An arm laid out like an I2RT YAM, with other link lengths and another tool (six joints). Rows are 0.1 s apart.
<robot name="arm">
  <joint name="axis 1" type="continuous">
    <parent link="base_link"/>
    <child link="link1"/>
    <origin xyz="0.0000 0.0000 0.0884" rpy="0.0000 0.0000 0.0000"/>
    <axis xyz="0 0 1"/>
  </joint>
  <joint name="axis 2" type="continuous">
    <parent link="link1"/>
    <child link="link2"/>
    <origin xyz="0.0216 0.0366 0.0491" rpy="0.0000 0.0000 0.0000"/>
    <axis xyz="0 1 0"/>
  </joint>
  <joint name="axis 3" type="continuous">
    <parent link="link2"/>
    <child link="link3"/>
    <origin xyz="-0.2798 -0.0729 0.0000" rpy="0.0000 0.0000 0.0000"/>
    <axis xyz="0 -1 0"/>
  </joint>
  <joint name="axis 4" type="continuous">
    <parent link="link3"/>
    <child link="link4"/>
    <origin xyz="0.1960 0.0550 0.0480" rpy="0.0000 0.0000 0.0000"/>
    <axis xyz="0 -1 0"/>
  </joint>
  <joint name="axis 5" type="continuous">
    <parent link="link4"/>
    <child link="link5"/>
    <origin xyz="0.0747 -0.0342 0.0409" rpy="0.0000 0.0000 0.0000"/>
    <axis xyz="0 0 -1"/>
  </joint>
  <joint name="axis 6" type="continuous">
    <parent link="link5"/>
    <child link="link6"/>
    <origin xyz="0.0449 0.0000 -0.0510" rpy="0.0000 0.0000 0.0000"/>
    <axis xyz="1 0 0"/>
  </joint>
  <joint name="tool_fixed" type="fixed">
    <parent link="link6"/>
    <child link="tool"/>
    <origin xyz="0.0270 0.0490 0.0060" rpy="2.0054 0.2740 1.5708"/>
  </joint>
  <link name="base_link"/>
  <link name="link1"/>
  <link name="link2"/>
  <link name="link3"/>
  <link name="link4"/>
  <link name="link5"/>
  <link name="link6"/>
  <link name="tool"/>
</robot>
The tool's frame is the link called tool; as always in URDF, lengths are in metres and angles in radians. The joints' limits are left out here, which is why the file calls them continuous.
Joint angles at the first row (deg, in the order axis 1, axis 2, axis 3, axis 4, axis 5, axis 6):
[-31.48 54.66 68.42 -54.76 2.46 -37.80]
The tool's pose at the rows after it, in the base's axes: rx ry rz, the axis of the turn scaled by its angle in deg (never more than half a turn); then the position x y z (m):
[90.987 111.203 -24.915 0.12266 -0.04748 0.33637]
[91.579 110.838 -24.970 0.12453 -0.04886 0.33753]
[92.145 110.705 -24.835 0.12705 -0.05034 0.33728]
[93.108 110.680 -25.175 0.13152 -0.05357 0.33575]
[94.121 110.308 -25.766 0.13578 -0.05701 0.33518]
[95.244 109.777 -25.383 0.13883 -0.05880 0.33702]
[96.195 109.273 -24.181 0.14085 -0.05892 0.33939]
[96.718 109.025 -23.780 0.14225 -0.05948 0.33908]
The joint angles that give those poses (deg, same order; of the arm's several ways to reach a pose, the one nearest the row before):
[-31.48 55.06 68.87 -54.77 2.75 -37.45]
[-31.47 55.53 69.27 -54.72 3.06 -37.01]
[-31.47 56.06 69.28 -54.35 3.16 -36.57]
[-31.49 57.14 69.21 -53.76 3.62 -36.06]
[-31.46 58.19 69.41 -53.29 4.38 -35.52]
[-31.49 58.91 70.05 -53.31 4.57 -34.57]
[-31.47 59.23 70.55 -53.35 4.24 -33.43]
[-31.47 59.41 70.39 -53.03 4.19 -32.90]

